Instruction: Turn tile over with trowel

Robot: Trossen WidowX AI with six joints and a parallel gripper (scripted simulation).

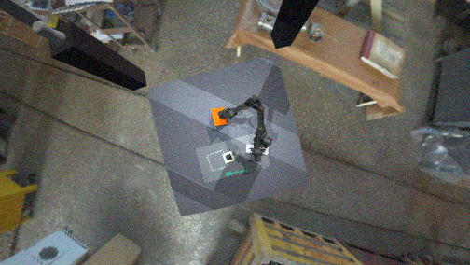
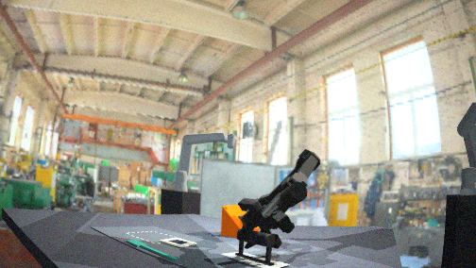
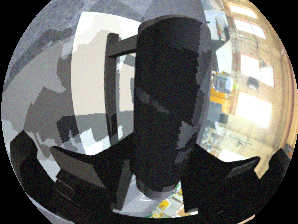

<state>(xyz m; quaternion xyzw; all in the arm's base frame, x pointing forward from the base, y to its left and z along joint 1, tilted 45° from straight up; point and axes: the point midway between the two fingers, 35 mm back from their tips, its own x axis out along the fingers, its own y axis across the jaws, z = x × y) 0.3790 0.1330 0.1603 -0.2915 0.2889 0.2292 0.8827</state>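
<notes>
Now: the tile 20 mm behind my gripper tip, 240 mm to the right of it and 40 mm below it. Round my gripper tip: teal bar: 130 mm ahead, 240 mm to the right, 50 mm below.
</notes>
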